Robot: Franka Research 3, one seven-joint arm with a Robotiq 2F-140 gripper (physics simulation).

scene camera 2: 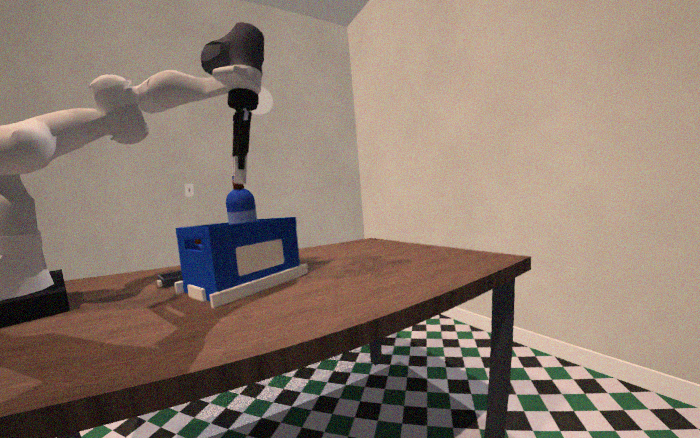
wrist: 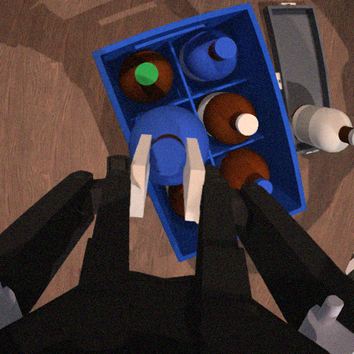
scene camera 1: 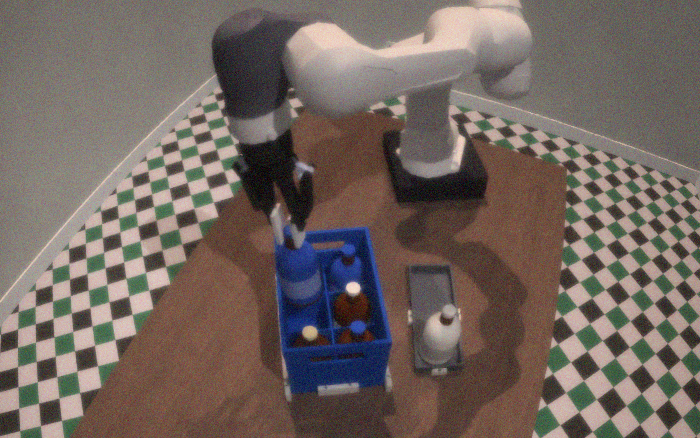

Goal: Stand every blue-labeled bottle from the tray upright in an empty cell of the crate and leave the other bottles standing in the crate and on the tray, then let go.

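My gripper (scene camera 1: 288, 238) (scene camera 2: 239, 180) (wrist: 167, 155) is shut on the neck of a blue bottle with a pale blue label (scene camera 1: 299, 268) (scene camera 2: 241, 206) (wrist: 170, 117). The bottle is about upright, its labeled part showing above the rim of the blue crate (scene camera 1: 335, 367) (scene camera 2: 196, 268) (wrist: 276, 95). In the wrist view it is over the middle cell of the left row; its base is hidden. Another blue bottle (scene camera 1: 344, 269) (wrist: 207, 62) stands in a corner cell. A white bottle (scene camera 1: 440, 338) (wrist: 327, 130) stands on the grey tray (scene camera 1: 431, 284) (wrist: 295, 45).
Brown bottles stand in other crate cells: one with a green cap (wrist: 146, 92), one white-capped (scene camera 1: 352, 308) (wrist: 227, 117), one blue-capped (scene camera 1: 357, 336) (wrist: 244, 167) and one cream-capped (scene camera 1: 309, 333). Thin dividers separate the cells. The tray is beside the crate.
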